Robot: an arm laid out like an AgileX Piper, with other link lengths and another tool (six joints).
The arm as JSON. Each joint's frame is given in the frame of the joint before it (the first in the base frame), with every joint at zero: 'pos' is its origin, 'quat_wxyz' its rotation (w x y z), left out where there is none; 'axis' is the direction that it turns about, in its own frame. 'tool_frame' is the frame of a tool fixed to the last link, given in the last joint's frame.
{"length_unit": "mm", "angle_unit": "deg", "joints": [
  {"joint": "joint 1", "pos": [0.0, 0.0, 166.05], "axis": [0.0, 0.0, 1.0]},
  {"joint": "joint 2", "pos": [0.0, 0.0, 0.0], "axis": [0.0, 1.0, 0.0]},
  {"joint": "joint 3", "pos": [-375.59, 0.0, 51.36], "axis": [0.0, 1.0, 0.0]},
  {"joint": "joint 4", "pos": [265.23, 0.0, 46.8], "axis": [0.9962, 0.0, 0.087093]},
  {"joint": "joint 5", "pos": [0.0, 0.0, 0.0], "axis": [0.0, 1.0, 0.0]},
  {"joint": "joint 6", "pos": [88.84, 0.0, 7.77], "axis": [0.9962, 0.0, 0.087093]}
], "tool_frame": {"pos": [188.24, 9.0, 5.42], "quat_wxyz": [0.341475, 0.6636, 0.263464, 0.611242]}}
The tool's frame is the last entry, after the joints.
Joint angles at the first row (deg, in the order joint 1, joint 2, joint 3, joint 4, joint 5, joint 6):
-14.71 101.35 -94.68 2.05 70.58 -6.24
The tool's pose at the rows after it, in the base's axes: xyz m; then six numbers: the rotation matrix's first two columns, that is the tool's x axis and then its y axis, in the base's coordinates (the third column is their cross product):
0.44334 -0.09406 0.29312 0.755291 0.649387 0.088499 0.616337 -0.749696 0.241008
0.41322 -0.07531 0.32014 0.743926 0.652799 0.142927 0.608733 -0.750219 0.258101
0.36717 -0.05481 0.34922 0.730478 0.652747 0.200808 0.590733 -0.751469 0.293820
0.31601 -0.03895 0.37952 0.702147 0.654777 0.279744 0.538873 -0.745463 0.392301
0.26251 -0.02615 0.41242 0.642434 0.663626 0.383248 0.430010 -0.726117 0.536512
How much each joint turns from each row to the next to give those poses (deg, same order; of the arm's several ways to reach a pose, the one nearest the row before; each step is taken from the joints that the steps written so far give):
-1.03 -3.59 1.57 2.72 -0.01 -0.46
0.00 -6.88 4.26 2.17 0.01 -0.42
0.00 -9.64 6.00 1.59 -0.12 0.01
0.00 -12.47 7.56 0.47 -3.07 0.00
0.01 -14.77 7.79 -0.14 -5.55 0.00

